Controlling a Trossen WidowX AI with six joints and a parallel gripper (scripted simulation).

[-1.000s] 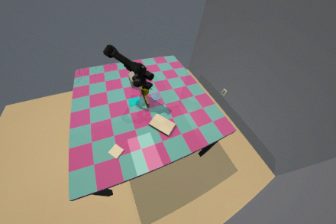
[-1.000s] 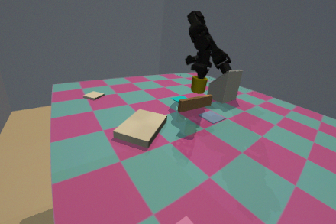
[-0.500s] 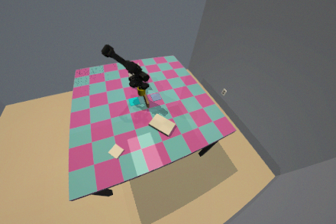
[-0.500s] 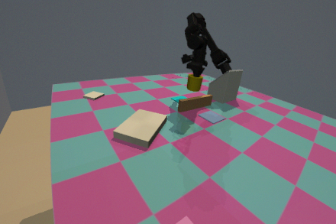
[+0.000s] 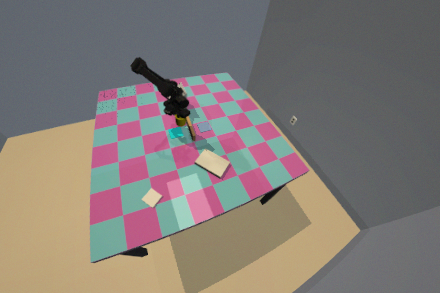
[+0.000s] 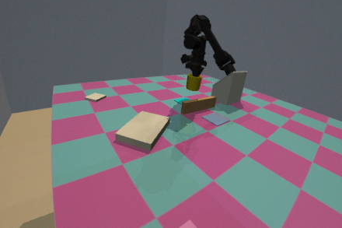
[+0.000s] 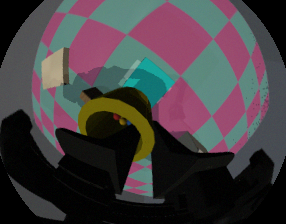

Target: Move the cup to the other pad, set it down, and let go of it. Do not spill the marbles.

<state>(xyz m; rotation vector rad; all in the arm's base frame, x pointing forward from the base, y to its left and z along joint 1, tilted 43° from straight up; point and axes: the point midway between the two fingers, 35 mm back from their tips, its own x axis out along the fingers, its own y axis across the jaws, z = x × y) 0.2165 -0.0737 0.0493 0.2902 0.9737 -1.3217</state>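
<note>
Now: the cyan pad 20 mm ahead of my gripper tip, 30 mm to the right of it and 130 mm below it. Round my gripper tip: wooden bar (30 mm ahead, 80 mm to the left, 100 mm below); then red marble (30 mm ahead, 30 mm to the left, 20 mm below); then yellow cup (20 mm ahead, 10 mm to the left).
</note>
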